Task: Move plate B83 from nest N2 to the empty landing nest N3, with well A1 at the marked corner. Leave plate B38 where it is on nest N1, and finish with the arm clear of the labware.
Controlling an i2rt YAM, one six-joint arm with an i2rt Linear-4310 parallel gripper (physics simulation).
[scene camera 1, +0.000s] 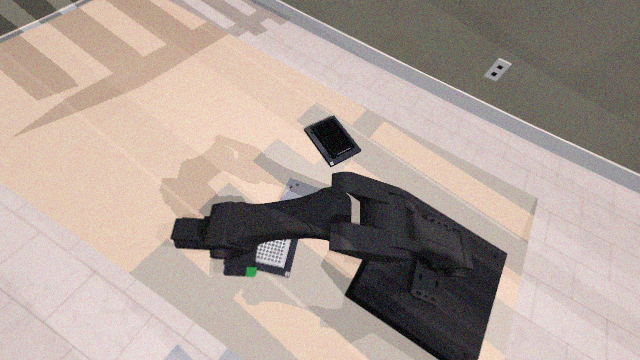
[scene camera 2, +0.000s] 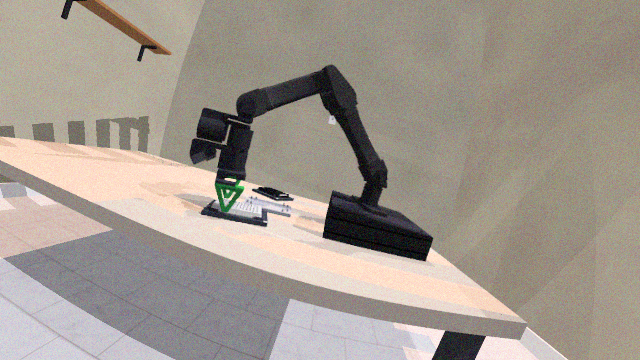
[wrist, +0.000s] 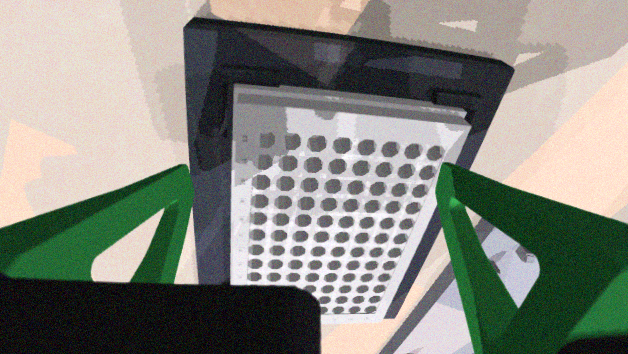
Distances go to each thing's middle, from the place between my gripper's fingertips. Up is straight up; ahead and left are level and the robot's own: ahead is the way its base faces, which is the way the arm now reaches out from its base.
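Grey nest (wrist: 439,315): 17 cm to the right of my hand, 10 cm behind it, 1 cm below it. With respect to the white well plate (scene camera 1: 274,253), my hand is 2 cm to the left of it and 3 cm past it.
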